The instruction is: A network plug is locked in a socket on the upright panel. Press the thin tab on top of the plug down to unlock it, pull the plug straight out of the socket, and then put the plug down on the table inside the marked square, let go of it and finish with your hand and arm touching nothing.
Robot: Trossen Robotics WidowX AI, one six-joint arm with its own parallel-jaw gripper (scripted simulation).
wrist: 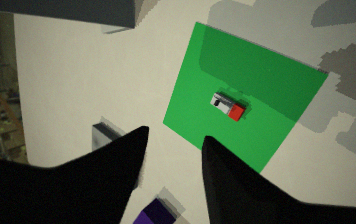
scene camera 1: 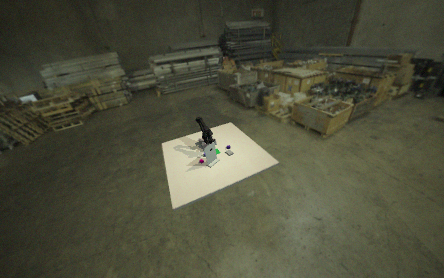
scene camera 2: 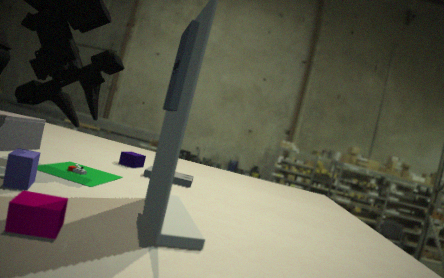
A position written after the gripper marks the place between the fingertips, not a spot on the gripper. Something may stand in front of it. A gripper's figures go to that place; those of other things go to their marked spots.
Labels:
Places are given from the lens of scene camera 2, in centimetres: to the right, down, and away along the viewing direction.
gripper (scene camera 2: 86,123): -24, -3, 49
magenta block (scene camera 2: 41,215): -16, 7, 24

